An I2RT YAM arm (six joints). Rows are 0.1 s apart.
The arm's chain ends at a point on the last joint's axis. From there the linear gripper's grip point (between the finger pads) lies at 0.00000 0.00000 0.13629 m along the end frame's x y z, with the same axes.
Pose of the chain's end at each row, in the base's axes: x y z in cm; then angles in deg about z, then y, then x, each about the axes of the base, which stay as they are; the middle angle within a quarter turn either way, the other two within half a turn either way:
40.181, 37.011, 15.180, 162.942, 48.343, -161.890
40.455, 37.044, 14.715, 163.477, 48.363, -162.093
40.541, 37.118, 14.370, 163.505, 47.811, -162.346
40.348, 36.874, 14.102, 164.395, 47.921, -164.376
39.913, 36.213, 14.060, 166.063, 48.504, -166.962
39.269, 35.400, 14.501, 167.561, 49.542, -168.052
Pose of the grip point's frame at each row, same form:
50.364, 39.827, 6.570, 162.942, 48.343, -161.890
50.641, 39.828, 6.098, 163.477, 48.363, -162.093
50.639, 39.894, 5.648, 163.505, 47.811, -162.346
50.464, 39.334, 5.306, 164.395, 47.921, -164.376
50.121, 38.250, 5.263, 166.063, 48.504, -166.962
49.639, 37.231, 5.849, 167.561, 49.542, -168.052

